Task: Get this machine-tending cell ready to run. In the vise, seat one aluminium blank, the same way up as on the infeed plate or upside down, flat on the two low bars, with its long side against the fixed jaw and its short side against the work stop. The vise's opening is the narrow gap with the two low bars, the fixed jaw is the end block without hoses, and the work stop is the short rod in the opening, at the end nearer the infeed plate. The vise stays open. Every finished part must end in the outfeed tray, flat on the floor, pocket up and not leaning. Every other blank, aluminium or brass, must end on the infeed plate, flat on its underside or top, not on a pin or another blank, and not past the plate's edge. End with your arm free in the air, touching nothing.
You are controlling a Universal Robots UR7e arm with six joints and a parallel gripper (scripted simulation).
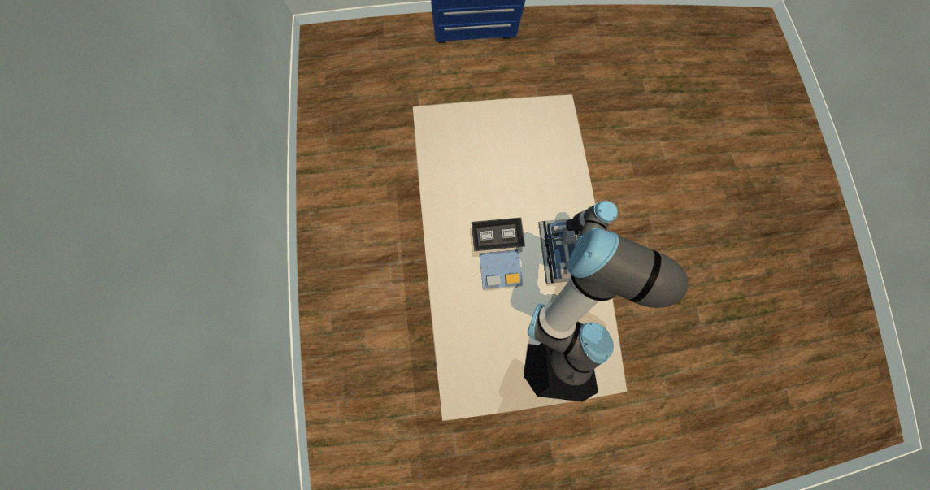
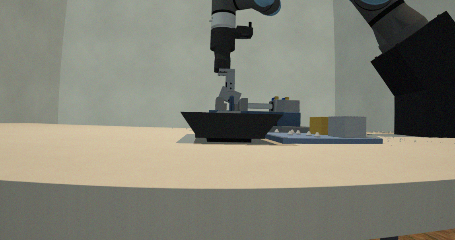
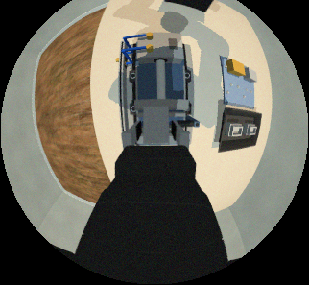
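Right now my hand is 70 mm past the vise, 20 mm to the right of it and 90 mm above it. Also, from my hand: hose end block: 160 mm behind, 40 mm to the left, 60 mm below; brass blank: 130 mm behind, 290 mm to the left, 110 mm below.
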